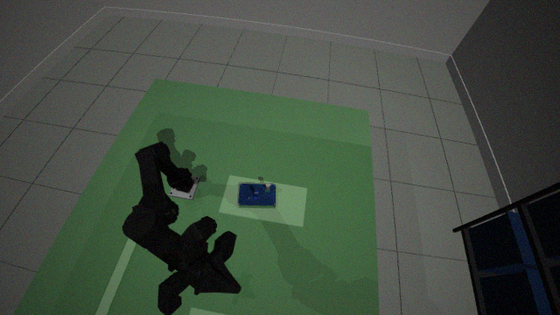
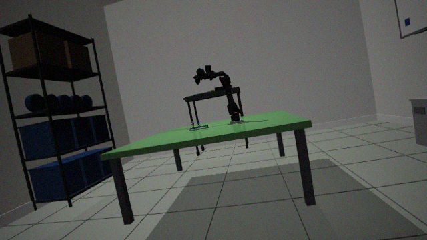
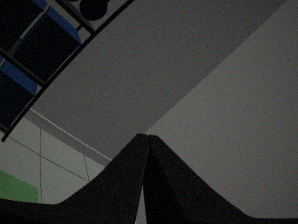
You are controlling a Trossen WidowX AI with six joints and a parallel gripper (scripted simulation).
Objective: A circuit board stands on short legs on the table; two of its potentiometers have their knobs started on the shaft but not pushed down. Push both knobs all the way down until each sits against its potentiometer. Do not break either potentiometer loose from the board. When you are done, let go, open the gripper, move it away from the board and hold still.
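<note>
Right now my gripper tip is 40 mm past the pale knob, 410 mm to the right of it and 440 mm above it.
</note>
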